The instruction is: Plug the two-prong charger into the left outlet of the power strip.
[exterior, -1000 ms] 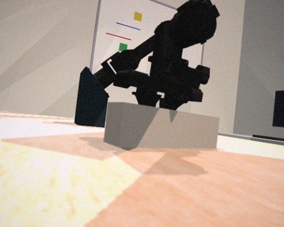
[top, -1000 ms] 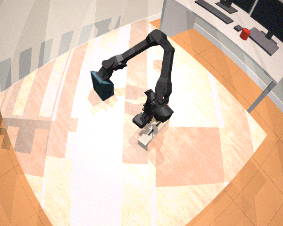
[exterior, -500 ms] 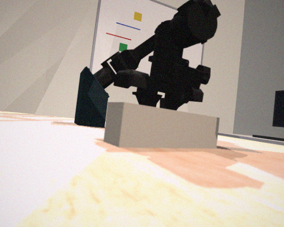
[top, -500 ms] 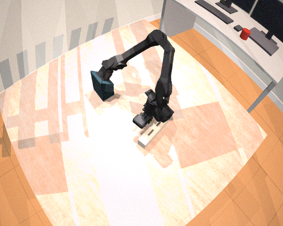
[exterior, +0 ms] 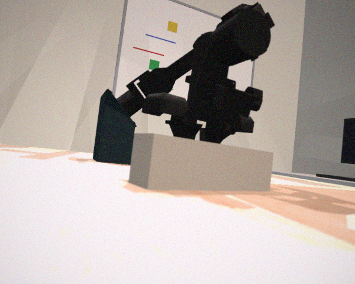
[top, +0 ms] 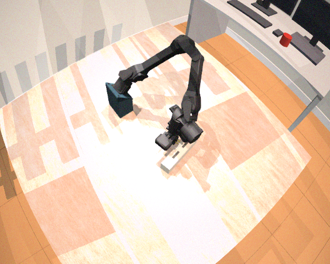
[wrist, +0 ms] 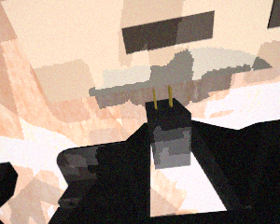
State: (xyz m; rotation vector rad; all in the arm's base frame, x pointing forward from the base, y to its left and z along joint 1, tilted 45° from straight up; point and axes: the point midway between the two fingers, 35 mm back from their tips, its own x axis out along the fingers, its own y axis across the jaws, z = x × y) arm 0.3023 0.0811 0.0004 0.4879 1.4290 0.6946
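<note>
Now: gripper tip 20 mm short of the two-prong charger and 10 mm below it.
</note>
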